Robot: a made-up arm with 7 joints. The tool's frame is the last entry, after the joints.
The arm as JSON. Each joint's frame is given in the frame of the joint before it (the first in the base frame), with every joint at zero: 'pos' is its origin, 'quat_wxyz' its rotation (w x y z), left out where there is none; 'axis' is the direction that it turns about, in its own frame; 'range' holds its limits. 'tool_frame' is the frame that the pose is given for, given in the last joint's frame.
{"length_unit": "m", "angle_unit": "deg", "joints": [
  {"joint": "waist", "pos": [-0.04, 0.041, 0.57], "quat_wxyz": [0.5, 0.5, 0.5, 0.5], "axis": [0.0, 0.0, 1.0], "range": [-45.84, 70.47]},
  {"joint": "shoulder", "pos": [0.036, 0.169, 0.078], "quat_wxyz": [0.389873, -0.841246, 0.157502, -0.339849], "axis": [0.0, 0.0, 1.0], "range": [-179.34, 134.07]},
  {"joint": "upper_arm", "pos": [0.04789, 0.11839, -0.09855], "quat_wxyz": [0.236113, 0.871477, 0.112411, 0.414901], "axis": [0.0, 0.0, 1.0], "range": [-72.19, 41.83]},
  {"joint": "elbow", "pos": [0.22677, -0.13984, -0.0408], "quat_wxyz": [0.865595, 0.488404, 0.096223, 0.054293], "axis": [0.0, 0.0, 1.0], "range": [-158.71, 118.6]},
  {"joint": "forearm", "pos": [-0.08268, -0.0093, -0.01], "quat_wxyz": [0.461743, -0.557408, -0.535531, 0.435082], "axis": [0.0, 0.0, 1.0], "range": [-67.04, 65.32]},
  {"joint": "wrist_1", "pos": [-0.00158, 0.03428, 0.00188], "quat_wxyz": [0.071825, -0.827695, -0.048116, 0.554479], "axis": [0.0, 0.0, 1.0], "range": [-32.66, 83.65]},
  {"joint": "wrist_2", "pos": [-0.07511, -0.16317, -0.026], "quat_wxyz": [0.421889, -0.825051, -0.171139, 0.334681], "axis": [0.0, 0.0, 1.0], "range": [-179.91, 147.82]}
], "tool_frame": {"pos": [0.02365, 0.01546, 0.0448], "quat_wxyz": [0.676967, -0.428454, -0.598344, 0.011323]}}
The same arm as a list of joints. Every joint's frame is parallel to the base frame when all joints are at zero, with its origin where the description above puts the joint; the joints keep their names.
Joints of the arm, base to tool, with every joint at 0 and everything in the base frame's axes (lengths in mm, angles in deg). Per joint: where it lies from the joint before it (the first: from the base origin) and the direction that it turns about. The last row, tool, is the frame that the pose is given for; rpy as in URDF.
waist: axis 1 0 0 origin -40 41 570
shoulder: axis -0.465003 0.694605 0.548904 origin 78 36 169
upper_arm: axis 0.844411 0.180402 -0.504406 origin -23 -34 -156
elbow: axis 0 0 -1 origin -168 152 -146
forearm: axis 0.374789 -0.906372 0.194994 origin 19 -81 10
wrist_1: axis -1 0 0 origin -3 4 34
wrist_2: axis 0.419996 -0.710994 -0.563995 origin 26 -71 165
tool: origin 41 -15 -30 rpy 25.88 17.92 -22.35
Joint limits (deg, base to tool): -45.84..70.47 -179.34..134.07 -72.19..41.83 -158.71..118.6 -67.04..65.32 -32.66..83.65 -179.91..147.82

